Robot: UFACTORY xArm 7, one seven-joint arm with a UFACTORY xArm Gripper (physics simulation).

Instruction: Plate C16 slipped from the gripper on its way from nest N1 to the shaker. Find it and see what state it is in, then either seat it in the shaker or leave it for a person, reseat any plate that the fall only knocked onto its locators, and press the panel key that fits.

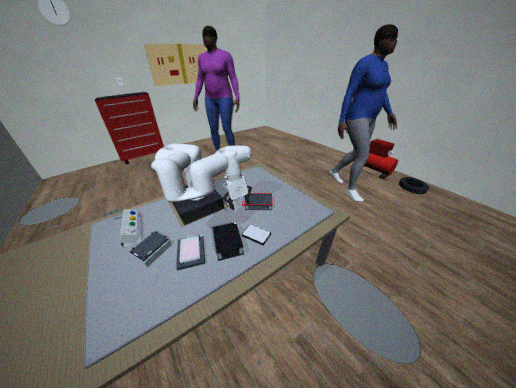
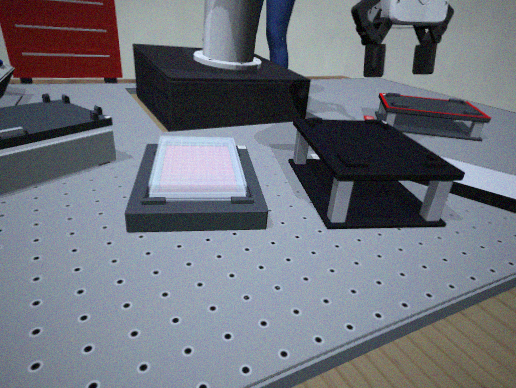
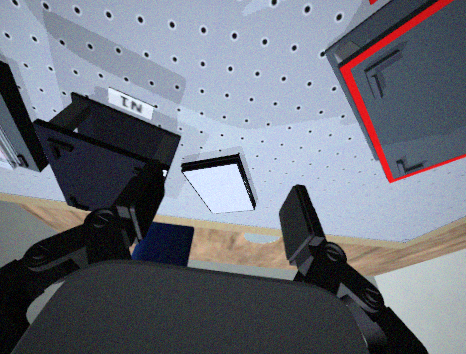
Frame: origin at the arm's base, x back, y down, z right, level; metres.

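Seen in the pictures: gripper, fingertip midpoint: (image 1: 240, 205) (image 2: 398, 75) (image 3: 226, 188); arm's base, origin of the base link: (image 2: 227, 62).
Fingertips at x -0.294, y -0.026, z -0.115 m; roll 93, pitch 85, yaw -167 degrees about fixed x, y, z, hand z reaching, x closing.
Pixels of each thing's middle, then the offset from my fingertips to it. "*": a spot on its surface instead.
- QR1, body centre: (image 3: 441, 91) (image 2: 426, 114) (image 1: 258, 201) dx +0.051, dy +0.082, dz -0.170 m
- black raised nest N1, body centre: (image 2: 360, 164) (image 3: 117, 175) (image 1: 227, 239) dx -0.095, dy +0.073, dz +0.149 m
- clear plate with pinkish wells, body centre: (image 2: 198, 160) (image 1: 189, 248) dx -0.024, dy +0.071, dz +0.313 m
- low dark nest, body centre: (image 2: 198, 178) (image 1: 190, 250) dx -0.024, dy +0.091, dz +0.313 m
- shaker, surface spot: (image 2: 50, 150) * dx +0.051, dy +0.071, dz +0.439 m
- white-topped flat block, body centre: (image 2: 465, 178) (image 3: 222, 189) (image 1: 256, 234) dx -0.138, dy +0.098, dz +0.007 m
- key panel, body centre: (image 1: 129, 225) dx +0.323, dy +0.063, dz +0.514 m
My gripper (image 1: 240, 202) (image 2: 399, 60) (image 3: 226, 188) is open and empty, above the table near the red-edged stand QR1 (image 1: 259, 200) (image 2: 435, 106) (image 3: 415, 95), whose top holds no plate. The black raised nest N1 (image 1: 227, 240) (image 2: 370, 145) (image 3: 95, 165) has a bare top. A clear plate with pinkish wells (image 1: 190, 249) (image 2: 200, 167) lies on the low dark nest (image 1: 191, 267) (image 2: 197, 217) (image 3: 22, 120) beside N1; whether it is fully down is unclear. The shaker (image 1: 150, 246) (image 2: 50, 150) shows no plate. I cannot make out C16.
A white-topped flat block (image 1: 257, 233) (image 2: 485, 180) (image 3: 220, 187) lies beside N1. The key panel (image 1: 131, 227) stands behind the shaker. The arm's black base (image 1: 200, 210) (image 2: 235, 100) is behind the nests. A dark blue block (image 3: 165, 242) shows beyond the table edge. Two people stand behind.
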